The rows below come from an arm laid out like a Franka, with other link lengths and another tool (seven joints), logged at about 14 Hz.
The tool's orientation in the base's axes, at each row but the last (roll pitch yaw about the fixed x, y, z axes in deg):
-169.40 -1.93 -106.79
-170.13 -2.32 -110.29
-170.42 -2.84 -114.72
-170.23 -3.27 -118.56
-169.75 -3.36 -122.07
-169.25 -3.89 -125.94
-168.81 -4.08 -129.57
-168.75 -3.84 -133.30
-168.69 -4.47 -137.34
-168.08 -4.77 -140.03
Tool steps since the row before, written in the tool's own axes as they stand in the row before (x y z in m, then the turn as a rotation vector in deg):
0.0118 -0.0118 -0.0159 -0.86 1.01 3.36
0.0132 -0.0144 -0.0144 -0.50 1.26 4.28
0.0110 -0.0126 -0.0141 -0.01 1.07 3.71
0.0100 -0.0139 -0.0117 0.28 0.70 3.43
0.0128 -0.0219 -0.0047 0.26 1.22 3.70
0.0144 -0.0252 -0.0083 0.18 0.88 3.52
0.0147 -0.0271 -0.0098 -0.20 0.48 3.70
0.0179 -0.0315 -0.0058 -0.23 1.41 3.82
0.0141 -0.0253 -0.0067 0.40 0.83 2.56
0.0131 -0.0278 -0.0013 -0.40 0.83 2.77
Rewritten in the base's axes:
0.0051 -0.0132 0.0182 -0.14 0.82 -3.52
0.0067 -0.0158 0.0172 -0.37 0.48 -4.45
0.0049 -0.0135 0.0165 -0.47 0.02 -3.83
0.0059 -0.0137 0.0144 -0.32 -0.37 -3.48
0.0110 -0.0214 0.0093 -0.72 -0.12 -3.84
0.0109 -0.0245 0.0138 -0.42 -0.22 -3.60
0.0104 -0.0262 0.0159 0.15 -0.21 -3.73
0.0100 -0.0328 0.0130 -0.49 0.41 -4.03
0.0062 -0.0262 0.0126 -0.66 -0.18 -2.63
0.0077 -0.0287 0.0081 -0.03 0.29 -2.90

